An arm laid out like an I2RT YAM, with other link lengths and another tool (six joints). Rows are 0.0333 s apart.
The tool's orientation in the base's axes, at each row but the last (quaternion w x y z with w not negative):
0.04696 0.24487 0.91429 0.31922
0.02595 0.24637 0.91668 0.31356
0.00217 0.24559 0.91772 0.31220
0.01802 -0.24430 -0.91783 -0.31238
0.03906 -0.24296 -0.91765 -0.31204
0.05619 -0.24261 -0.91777 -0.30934
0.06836 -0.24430 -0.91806 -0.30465
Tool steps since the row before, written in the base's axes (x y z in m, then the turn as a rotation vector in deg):
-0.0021 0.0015 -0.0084 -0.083 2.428 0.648
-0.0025 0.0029 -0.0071 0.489 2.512 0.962
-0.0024 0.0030 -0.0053 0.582 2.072 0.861
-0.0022 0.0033 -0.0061 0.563 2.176 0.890
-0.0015 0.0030 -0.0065 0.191 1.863 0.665
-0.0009 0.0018 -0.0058 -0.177 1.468 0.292
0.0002 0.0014 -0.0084 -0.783 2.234 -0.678
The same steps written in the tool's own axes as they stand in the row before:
0.0020 -0.0050 0.0070 1.278 2.000 0.828
0.0028 -0.0033 0.0068 0.849 2.491 0.739
0.0027 -0.0021 0.0056 0.554 2.174 0.584
0.0022 -0.0022 0.0066 0.621 2.253 0.619
0.0011 -0.0022 0.0069 0.766 1.738 0.584
0.0001 -0.0023 0.0057 0.832 1.087 0.631
-0.0019 -0.0033 0.0076 1.405 0.812 1.852

